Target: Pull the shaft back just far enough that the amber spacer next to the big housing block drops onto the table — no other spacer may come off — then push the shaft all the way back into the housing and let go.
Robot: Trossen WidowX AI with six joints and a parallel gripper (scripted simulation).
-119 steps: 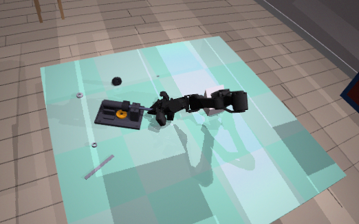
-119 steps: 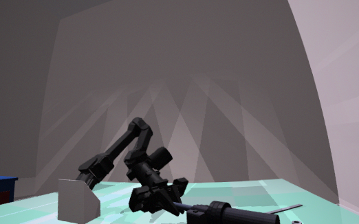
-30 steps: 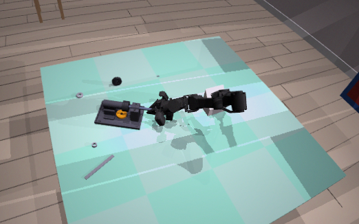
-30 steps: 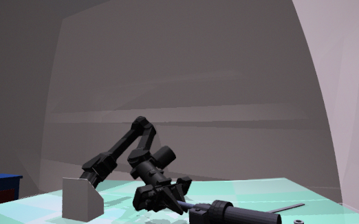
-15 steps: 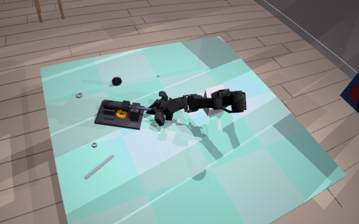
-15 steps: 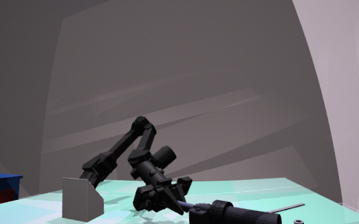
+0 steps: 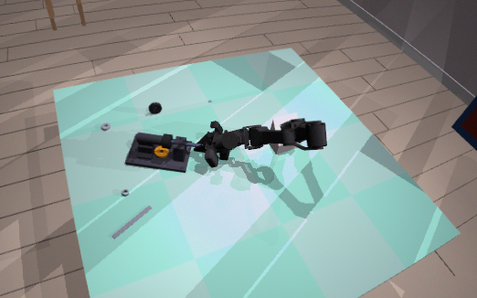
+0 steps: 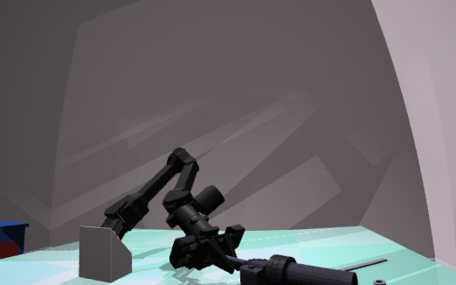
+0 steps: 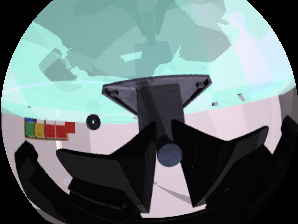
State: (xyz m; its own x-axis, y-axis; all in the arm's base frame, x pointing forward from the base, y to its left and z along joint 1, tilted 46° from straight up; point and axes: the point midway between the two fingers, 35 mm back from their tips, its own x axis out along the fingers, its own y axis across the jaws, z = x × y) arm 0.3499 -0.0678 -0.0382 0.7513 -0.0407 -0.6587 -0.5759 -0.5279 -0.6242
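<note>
Right now my gripper tip is 4 cm short of the shaft, 3 cm to the left of it and 2 cm below it. Round my gripper tip: grey bar (31 cm ahead, 16 cm to the left, 6 cm below); then amber spacer (10 cm ahead, 7 cm to the right, 5 cm below).
</note>
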